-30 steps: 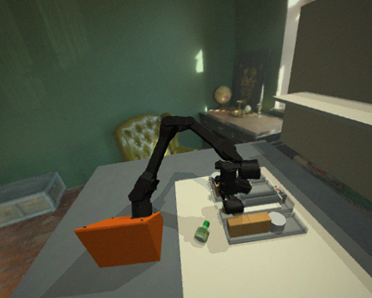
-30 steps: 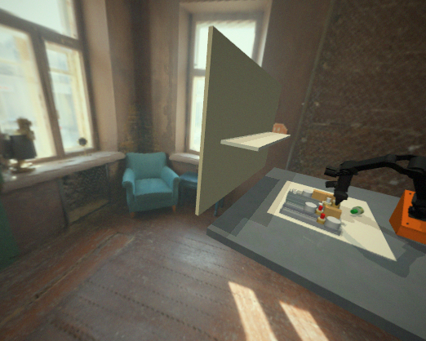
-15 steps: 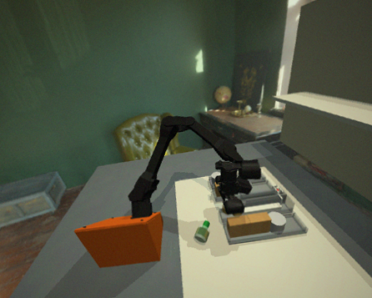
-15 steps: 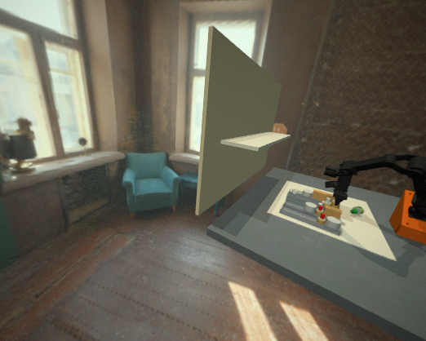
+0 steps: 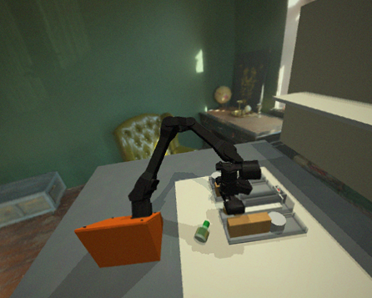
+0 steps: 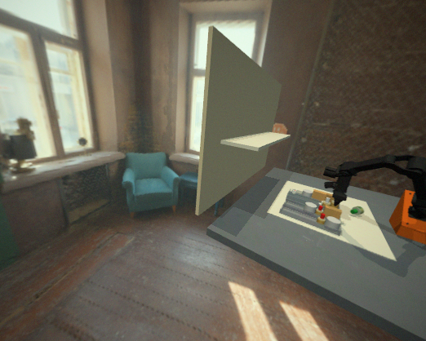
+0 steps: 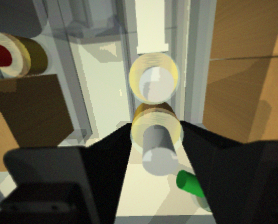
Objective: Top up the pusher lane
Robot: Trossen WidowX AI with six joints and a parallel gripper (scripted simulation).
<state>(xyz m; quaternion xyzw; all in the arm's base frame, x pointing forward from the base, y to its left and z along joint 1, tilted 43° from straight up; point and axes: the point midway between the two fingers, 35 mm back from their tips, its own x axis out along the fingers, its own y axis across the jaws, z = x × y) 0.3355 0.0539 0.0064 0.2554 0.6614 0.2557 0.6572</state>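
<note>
My gripper tip is now 50 mm short of the cream mat, 30 mm to the left of it and 50 mm above it. From my gripper tip the other things lie so: shelf 500 mm ahead, 10 mm to the right, 320 mm above; then grey lane rack 140 mm ahead, 20 mm to the left, 30 mm below; then pale pusher plate 150 mm ahead, 30 mm to the left.
</note>
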